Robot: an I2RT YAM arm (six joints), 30 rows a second.
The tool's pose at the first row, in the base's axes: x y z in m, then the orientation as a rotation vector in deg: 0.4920, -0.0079, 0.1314, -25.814, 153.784, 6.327
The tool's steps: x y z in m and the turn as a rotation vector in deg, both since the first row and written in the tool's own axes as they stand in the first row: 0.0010, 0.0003, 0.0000, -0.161, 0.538, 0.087; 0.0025, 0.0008, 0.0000, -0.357, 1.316, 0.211; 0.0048, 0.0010, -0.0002, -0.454, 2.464, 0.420; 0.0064, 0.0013, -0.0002, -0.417, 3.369, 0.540; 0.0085, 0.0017, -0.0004, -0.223, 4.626, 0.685; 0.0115, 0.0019, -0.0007, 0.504, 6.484, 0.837; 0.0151, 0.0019, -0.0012, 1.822, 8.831, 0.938; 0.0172, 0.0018, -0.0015, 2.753, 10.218, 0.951; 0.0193, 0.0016, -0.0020, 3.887, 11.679, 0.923
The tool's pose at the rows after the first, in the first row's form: 0.4910, -0.0079, 0.1310, -25.839, 154.343, 6.463; 0.4896, -0.0079, 0.1304, -25.866, 155.148, 6.611; 0.4875, -0.0084, 0.1296, -25.809, 156.331, 6.577; 0.4860, -0.0086, 0.1290, -25.788, 157.246, 6.381; 0.4840, -0.0089, 0.1283, -25.740, 158.502, 5.902; 0.4812, -0.0096, 0.1273, -25.611, 160.309, 4.556; 0.4779, -0.0107, 0.1263, -25.432, 162.518, 2.235; 0.4760, -0.0115, 0.1257, -25.335, 163.782, 0.614; 0.4741, -0.0124, 0.1253, -25.234, 165.070, -1.344
